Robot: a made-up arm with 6 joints.
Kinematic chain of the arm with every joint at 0, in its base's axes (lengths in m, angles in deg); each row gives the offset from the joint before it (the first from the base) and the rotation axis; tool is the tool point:
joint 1: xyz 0 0 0.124 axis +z
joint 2: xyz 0 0 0 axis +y
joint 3: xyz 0 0 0.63 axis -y
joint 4: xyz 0 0 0 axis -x
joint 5: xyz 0.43 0 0 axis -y
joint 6: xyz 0 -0.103 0 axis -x
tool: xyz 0 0 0
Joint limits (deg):
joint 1: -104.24..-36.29
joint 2: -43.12..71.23
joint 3: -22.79..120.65
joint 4: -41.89..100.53
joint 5: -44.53..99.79
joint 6: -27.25..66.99
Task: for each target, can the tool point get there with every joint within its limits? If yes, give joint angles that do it. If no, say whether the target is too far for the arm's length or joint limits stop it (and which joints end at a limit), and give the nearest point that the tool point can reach.
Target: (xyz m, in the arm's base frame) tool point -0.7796 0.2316 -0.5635
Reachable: no: joint limits stop it (at a limit: joint 1, joint 2, joint 3) | nearest point -0.2068 -0.4713 -0.0981 | short by 1.019 m
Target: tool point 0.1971 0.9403 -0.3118
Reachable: no: joint limits stop it (at a limit: joint 2, joint 3) | nearest point 0.1790 0.8537 0.6051 | short by 0.921 m
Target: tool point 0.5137 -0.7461 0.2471
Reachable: yes | joints -49.52 57.06 20.83 24.66 -19.83 -5.63
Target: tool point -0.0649 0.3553 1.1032
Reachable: yes | joints -94.96 -29.32 71.16 -22.23 45.82 33.99
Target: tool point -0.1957 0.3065 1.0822
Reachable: yes | joints -67.38 -34.28 45.40 52.47 53.88 2.31
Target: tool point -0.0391 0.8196 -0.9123
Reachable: no: too far | nearest point 0.3558 -0.3564 -0.0974 | short by 1.484 m
